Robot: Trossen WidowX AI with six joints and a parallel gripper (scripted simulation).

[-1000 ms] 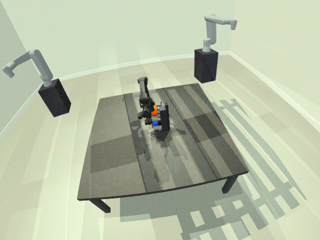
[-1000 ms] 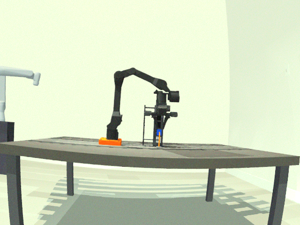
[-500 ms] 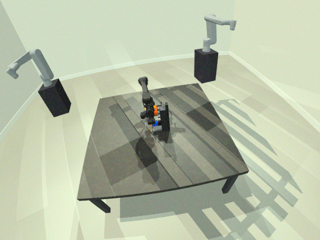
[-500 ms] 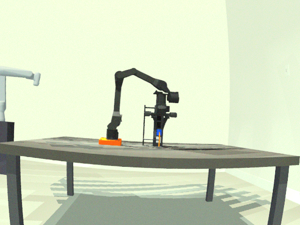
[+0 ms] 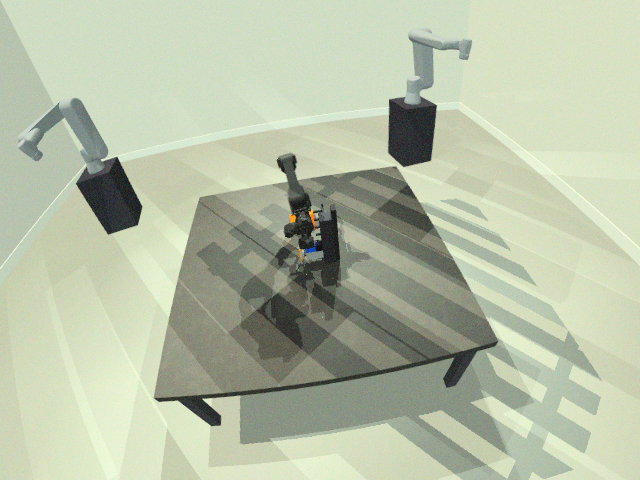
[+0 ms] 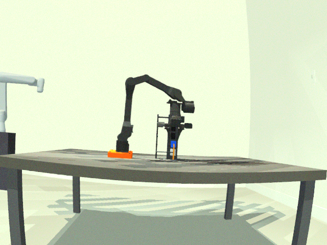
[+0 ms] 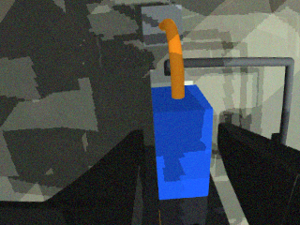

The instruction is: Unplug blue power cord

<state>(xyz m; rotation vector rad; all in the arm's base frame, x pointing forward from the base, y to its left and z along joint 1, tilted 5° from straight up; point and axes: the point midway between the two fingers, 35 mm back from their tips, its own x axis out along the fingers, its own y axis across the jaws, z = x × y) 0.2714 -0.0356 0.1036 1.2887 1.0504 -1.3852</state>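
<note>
Now: the plug 30 mm to the left of my gripper tip.
</note>
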